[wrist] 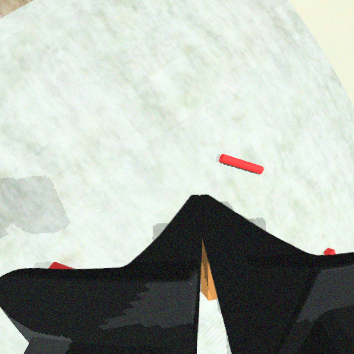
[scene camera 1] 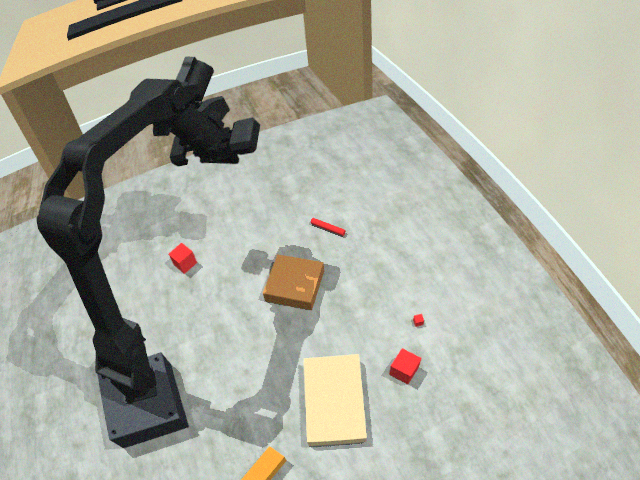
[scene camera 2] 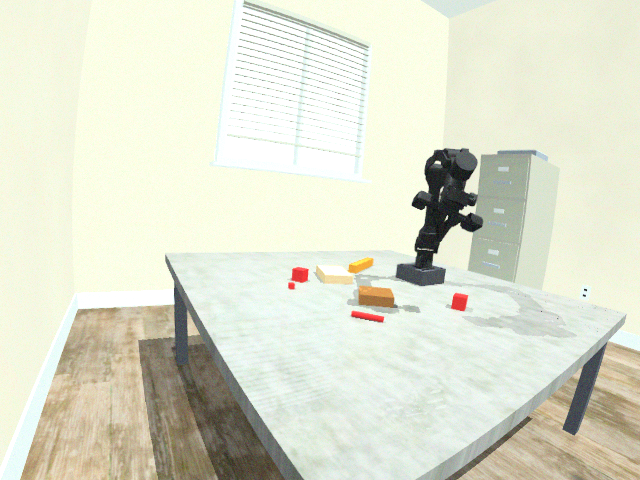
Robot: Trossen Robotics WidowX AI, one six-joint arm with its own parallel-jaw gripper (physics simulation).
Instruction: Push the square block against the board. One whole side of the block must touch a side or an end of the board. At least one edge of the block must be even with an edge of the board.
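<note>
The square block is a flat brown-orange slab lying on the table. In the wrist view, a sliver of the block shows between the black fingers. The board is a pale yellow rectangle lying flat. In scene view 1 it is below and right of the block, with a clear gap between them, and their edges are not parallel. My gripper is shut and empty, raised high above the table, up and left of the block in scene view 1.
A red rod lies near the block. One red cube is left of it in scene view 1. Another red cube and a tiny one are right of the board. An orange bar lies near the board.
</note>
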